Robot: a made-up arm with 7 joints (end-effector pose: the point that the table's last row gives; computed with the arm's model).
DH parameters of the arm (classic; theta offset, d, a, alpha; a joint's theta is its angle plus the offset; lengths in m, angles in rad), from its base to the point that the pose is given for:
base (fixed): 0 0.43 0.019 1.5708
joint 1: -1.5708 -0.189 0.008 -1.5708
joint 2: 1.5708 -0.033 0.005 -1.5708
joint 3: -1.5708 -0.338 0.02 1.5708
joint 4: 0 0.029 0.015 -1.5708
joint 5: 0 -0.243 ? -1.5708
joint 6: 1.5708 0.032 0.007 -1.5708
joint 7: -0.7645 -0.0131 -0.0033 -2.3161
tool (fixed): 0.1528 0.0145 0 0
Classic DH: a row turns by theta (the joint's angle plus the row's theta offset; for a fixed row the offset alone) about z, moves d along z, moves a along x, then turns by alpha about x.
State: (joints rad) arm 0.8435 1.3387 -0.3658 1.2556 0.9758 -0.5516 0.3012
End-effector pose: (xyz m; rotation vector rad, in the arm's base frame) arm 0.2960 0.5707 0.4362 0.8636 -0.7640 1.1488
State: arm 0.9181 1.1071 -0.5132 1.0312 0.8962 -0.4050 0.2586
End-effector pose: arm 0.3717 0.5508 0.3555 0.8651 -0.3938 1.1205
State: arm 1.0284 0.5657 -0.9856 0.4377 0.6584 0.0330 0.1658
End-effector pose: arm 0.4991 0.4027 0.1681 1.3727 0.4276 0.7238
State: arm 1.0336 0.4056 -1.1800 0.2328 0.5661 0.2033 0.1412
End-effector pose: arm 0.5066 0.3559 0.1190 1.7043 0.6344 0.5882
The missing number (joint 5, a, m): -0.028
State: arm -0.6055 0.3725 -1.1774 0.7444 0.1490 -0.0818 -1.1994
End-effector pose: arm -0.2621 0.2132 -0.0581 2.1808 0.5690 0.3654
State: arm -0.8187 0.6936 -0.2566 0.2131 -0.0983 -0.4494 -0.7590
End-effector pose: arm -0.2829 0.5436 0.0736 2.6757 0.8868 0.4200
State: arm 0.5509 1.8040 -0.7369 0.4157 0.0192 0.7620 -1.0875
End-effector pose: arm 0.0394 0.7809 0.5081 -1.2737 -0.4344 -1.1421
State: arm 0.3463 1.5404 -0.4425 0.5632 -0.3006 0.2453 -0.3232
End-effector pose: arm 0.1652 0.7399 0.3805 -2.4568 -0.5475 -1.2614
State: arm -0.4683 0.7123 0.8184 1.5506 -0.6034 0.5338 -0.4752
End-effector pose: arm 0.1132 0.5670 0.2543 -2.1855 -0.5943 -2.0351
